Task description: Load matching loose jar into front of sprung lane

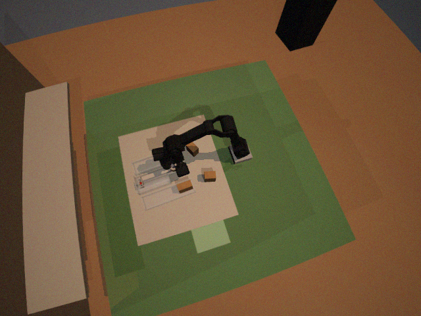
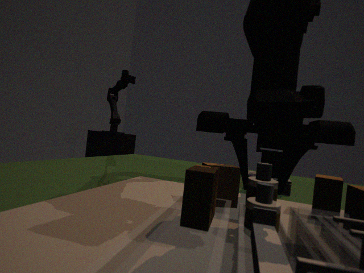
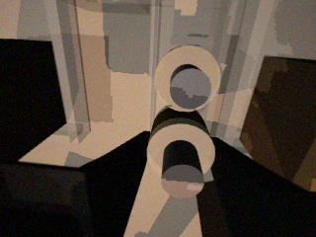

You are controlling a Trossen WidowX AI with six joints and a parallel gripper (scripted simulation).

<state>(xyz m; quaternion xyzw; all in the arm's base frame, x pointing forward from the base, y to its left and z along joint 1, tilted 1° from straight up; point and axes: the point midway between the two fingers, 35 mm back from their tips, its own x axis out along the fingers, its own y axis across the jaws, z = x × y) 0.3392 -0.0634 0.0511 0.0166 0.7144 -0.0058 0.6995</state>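
My gripper tip is 50 mm short of the beige board, 20 mm to the right of it and 50 mm above it. Round my gripper tip: long beige shelf 500 mm ahead, 30 mm to the right, 320 mm above; then red-topped part 220 mm ahead, 30 mm to the left, 20 mm above.
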